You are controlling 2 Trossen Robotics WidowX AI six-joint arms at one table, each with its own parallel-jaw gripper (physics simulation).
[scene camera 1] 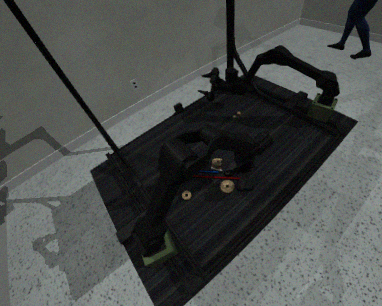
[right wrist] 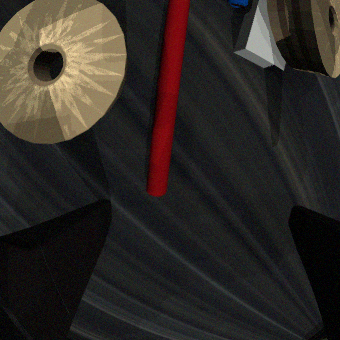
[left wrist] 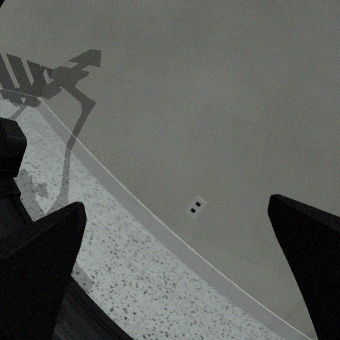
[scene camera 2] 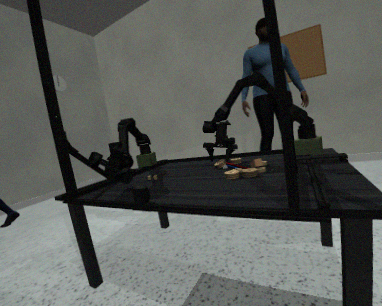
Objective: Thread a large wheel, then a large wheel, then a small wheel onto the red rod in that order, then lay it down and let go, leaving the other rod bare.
Observation:
The left gripper (scene camera 2: 102,171) is open, with nothing in its grasp. The right gripper (right wrist: 204,213) is open, holding nothing. Also in view: a red rod (right wrist: 172,47).
The left gripper also shows in the left wrist view (left wrist: 178,209). The left wrist view misses the red rod: it is out of frame.

